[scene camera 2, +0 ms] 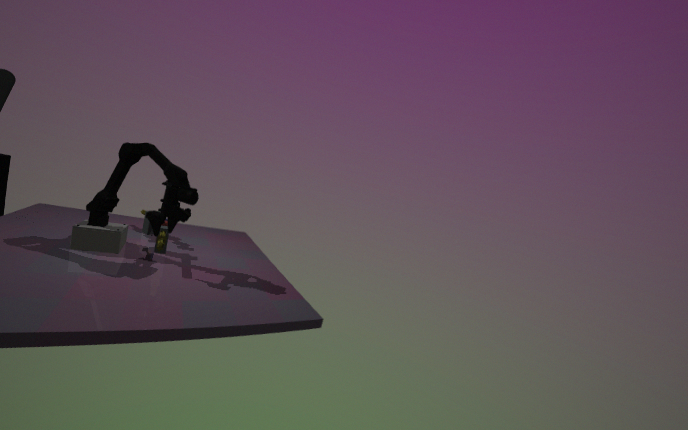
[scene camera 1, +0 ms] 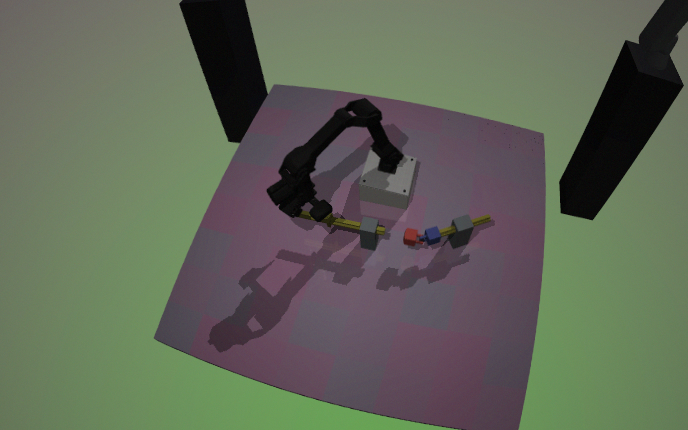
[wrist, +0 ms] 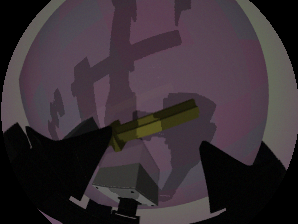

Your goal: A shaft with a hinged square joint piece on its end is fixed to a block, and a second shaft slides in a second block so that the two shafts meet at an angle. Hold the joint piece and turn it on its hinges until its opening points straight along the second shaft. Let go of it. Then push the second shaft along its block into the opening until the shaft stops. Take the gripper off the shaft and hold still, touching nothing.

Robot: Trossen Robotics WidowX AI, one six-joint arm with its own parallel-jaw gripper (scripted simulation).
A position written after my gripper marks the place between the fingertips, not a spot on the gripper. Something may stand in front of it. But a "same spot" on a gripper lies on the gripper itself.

my gripper: scene camera 2; scene camera 1 309, 209; wrist
same spot on my gripper: [wrist: 67, 165] = [scene camera 2: 174, 220]
